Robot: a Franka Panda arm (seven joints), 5 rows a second.
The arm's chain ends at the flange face. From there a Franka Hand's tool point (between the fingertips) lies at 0.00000 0.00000 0.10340 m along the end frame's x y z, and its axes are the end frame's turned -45 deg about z.
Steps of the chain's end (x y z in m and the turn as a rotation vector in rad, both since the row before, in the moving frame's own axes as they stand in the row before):
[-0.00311 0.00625 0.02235 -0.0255 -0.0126 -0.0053]
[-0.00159 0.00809 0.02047 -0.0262 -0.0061 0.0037]
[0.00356 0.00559 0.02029 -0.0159 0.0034 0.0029]
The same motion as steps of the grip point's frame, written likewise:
[-0.00940 0.00317 0.02231 -0.0091 -0.0269 -0.0053]
[-0.00921 0.00606 0.02043 -0.0142 -0.0228 0.0037]
[-0.00235 0.00788 0.02028 -0.0136 -0.0088 0.0029]

